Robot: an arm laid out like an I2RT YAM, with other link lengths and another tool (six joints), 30 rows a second.
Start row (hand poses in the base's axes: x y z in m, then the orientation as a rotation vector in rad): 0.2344 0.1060 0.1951 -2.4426 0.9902 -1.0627
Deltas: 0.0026 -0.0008 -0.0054 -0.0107 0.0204 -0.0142; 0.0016 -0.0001 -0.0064 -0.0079 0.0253 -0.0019; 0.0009 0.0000 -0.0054 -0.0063 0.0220 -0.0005; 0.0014 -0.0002 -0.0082 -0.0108 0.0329 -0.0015; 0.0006 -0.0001 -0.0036 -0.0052 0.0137 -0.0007; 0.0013 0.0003 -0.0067 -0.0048 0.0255 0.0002; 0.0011 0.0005 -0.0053 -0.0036 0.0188 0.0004; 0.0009 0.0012 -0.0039 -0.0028 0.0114 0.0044; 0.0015 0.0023 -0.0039 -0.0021 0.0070 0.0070; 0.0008 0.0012 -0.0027 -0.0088 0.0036 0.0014; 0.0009 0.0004 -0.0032 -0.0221 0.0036 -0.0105; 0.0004 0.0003 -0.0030 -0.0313 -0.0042 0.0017; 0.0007 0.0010 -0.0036 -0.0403 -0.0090 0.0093; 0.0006 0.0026 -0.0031 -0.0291 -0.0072 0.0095
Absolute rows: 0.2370 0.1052 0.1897 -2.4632 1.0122 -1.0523; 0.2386 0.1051 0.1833 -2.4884 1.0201 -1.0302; 0.2395 0.1051 0.1779 -2.5100 1.0255 -1.0099; 0.2409 0.1049 0.1697 -2.5430 1.0340 -0.9803; 0.2415 0.1048 0.1661 -2.5572 1.0374 -0.9683; 0.2428 0.1051 0.1594 -2.5800 1.0428 -0.9416; 0.2439 0.1056 0.1541 -2.5968 1.0463 -0.9217; 0.2448 0.1068 0.1502 -2.6086 1.0425 -0.9091; 0.2463 0.1091 0.1463 -2.6173 1.0340 -0.9006; 0.2471 0.1103 0.1436 -2.6274 1.0313 -0.9025; 0.2480 0.1107 0.1404 -2.6450 1.0429 -0.9170; 0.2484 0.1110 0.1374 -2.6676 1.0336 -0.9458; 0.2491 0.1120 0.1338 -2.6955 1.0100 -0.9863; 0.2497 0.1146 0.1307 -2.7154 0.9883 -1.0161
